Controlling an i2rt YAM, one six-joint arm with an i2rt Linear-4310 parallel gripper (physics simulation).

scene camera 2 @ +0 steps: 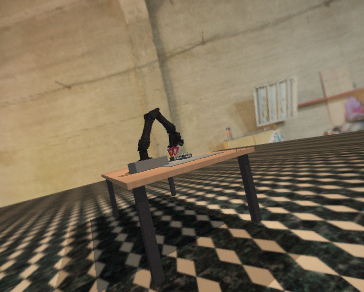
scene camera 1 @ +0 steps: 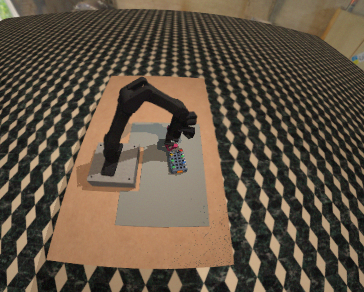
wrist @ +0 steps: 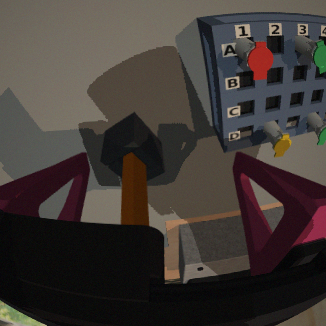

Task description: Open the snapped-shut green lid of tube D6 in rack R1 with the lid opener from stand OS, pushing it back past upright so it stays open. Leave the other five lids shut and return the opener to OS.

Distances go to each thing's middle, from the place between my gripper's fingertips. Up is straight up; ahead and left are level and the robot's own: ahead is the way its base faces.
Labels:
Right now my hand is 20 mm to the right of the orange-handled tool (wrist: pixel 134 209), 10 mm below it and 10 mm past it. Round my hand: dark grey block (wrist: pixel 130 134) (20 mm to the left, 20 mm below, 10 mm behind).

